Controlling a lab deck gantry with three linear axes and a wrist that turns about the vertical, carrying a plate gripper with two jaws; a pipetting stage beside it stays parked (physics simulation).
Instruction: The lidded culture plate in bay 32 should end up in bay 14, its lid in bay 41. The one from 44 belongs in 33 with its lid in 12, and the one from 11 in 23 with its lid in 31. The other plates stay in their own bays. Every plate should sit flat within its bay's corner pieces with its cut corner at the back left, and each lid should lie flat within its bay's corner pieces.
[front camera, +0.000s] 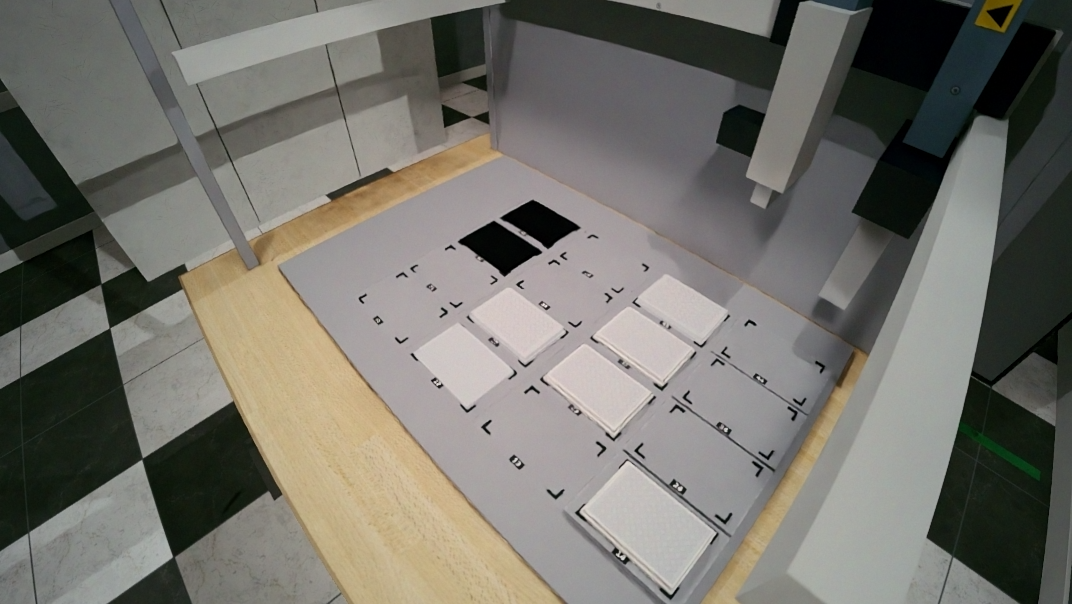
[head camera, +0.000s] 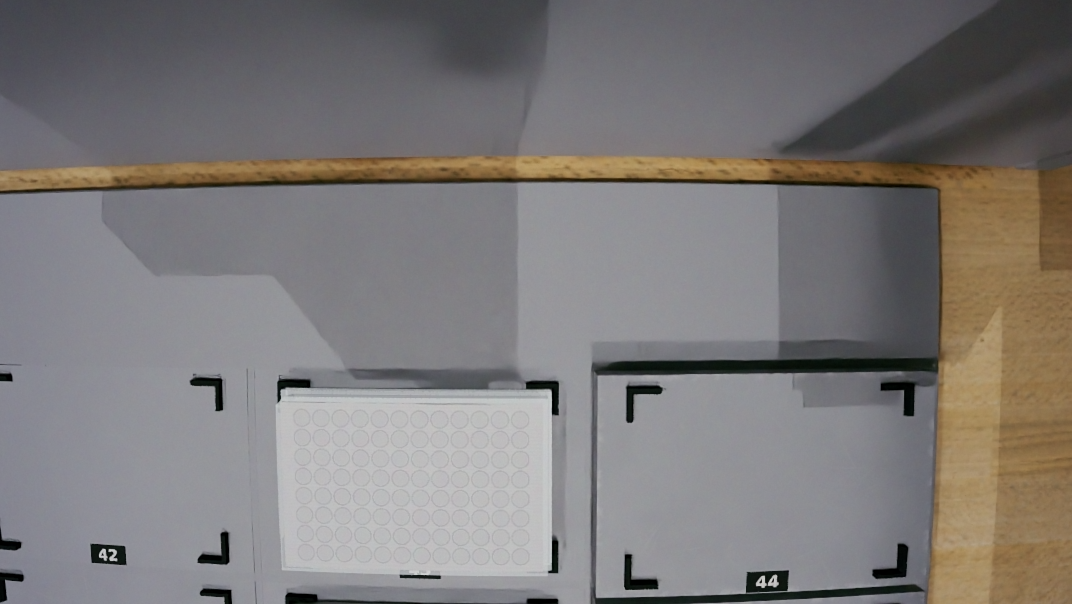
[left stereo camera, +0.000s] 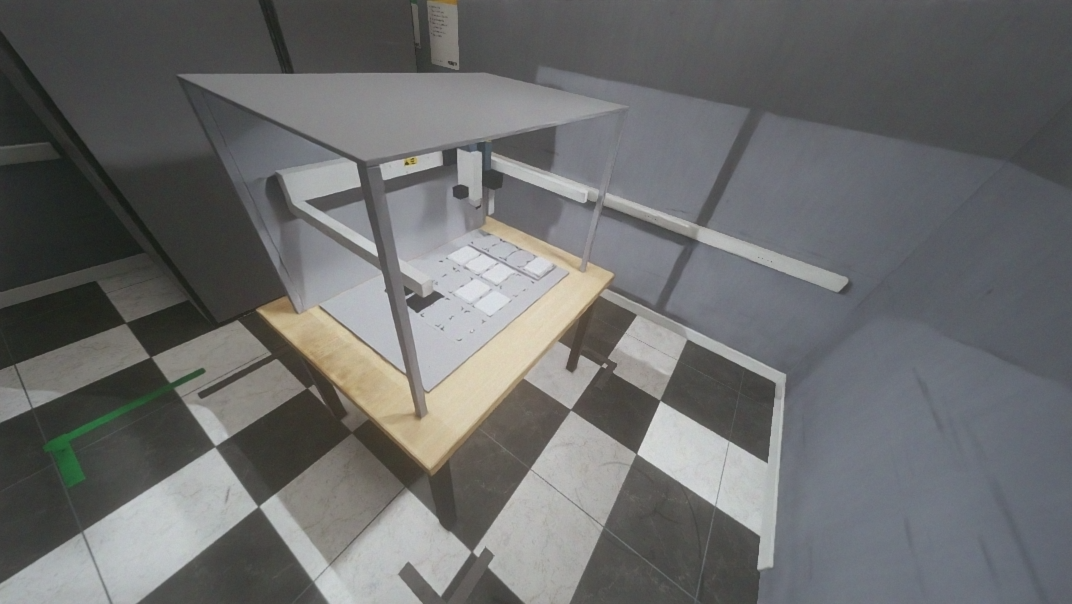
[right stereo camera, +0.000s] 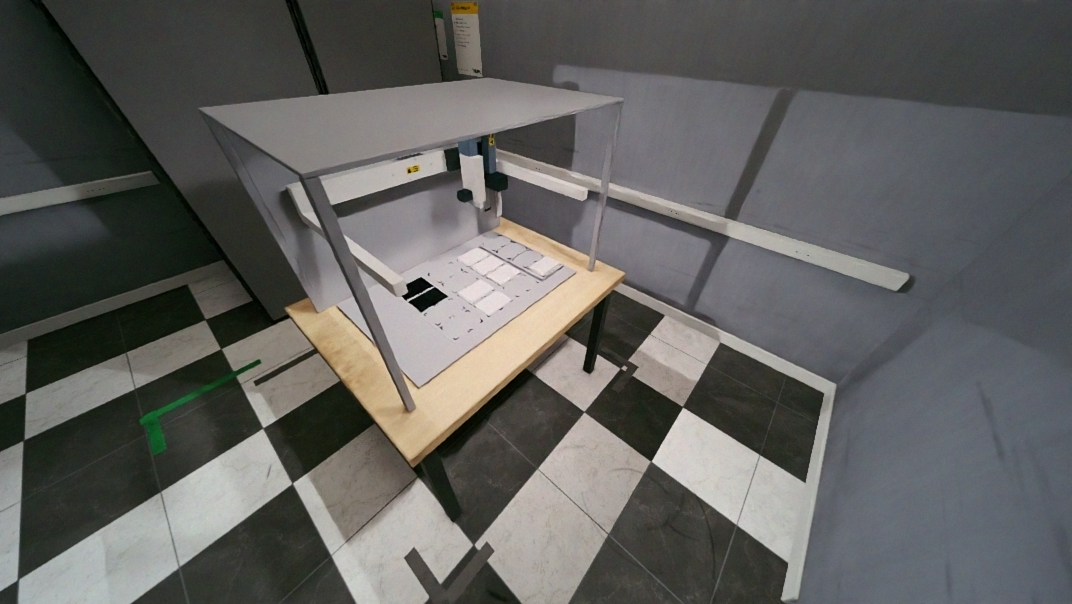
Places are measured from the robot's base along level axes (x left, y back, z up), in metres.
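Where they show: gripper, fingertip midpoint: (front camera: 841, 284) (left stereo camera: 484, 210) (right stereo camera: 493, 212); robot's base, origin of the base link: (front camera: 360, 299) (left stereo camera: 459, 340) (right stereo camera: 455, 339).
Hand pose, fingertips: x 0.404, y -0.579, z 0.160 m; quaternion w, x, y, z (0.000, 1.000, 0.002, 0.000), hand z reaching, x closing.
Observation:
Things, the pixels of their centre, and the offset from my fingertips. "spot": a spot on its surface instead.
- bay 14, surface spot: (front camera: 648, 525) (right stereo camera: 545, 264) (left stereo camera: 540, 264) spot: dy +0.021, dx -0.366, dz -0.131 m
- bay 23, surface spot: (front camera: 597, 388) spot: dy +0.182, dx -0.261, dz -0.146 m
- bay 33, surface spot: (front camera: 643, 345) spot: dy +0.182, dx -0.157, dz -0.146 m
- plain white lid, body centre: (front camera: 462, 362) (left stereo camera: 492, 302) (right stereo camera: 493, 302) dy +0.351, dx -0.361, dz -0.156 m
- bay 31, surface spot: (front camera: 500, 247) (right stereo camera: 431, 297) spot: dy +0.505, dx -0.152, dz -0.152 m
- bay 41, surface spot: (front camera: 540, 223) spot: dy +0.506, dx -0.047, dz -0.152 m
- bay 22, surface spot: (front camera: 517, 324) spot: dy +0.342, dx -0.260, dz -0.146 m
- bay 43, surface spot: (head camera: 412, 480) (front camera: 684, 302) spot: dy +0.186, dx -0.036, dz -0.146 m
My gripper (front camera: 843, 288) (left stereo camera: 491, 204) (right stereo camera: 497, 205) hangs high at the back right, above the bay 44 area. It looks open and holds nothing; one jaw shows clearly and the other is mostly hidden. White welled plates lie in bay 14 (front camera: 648, 525) (left stereo camera: 538, 266) (right stereo camera: 543, 265), bay 23 (front camera: 597, 388) and bay 33 (front camera: 643, 345), and look flat. A plain white lid (front camera: 463, 365) (left stereo camera: 492, 303) (right stereo camera: 492, 302) lies in bay 12. Black flat lids lie in bay 31 (front camera: 500, 247) (right stereo camera: 429, 300) and bay 41 (front camera: 540, 223). Cut corners are too small to tell.
Other white plates lie in bay 22 (front camera: 517, 324) and bay 43 (front camera: 681, 307) (head camera: 412, 480). The parked pipetting stage (front camera: 795, 105) hangs left of the gripper. A back panel (front camera: 600, 120) rises behind the grey deck, and a white side rail (front camera: 892, 360) runs at the right.

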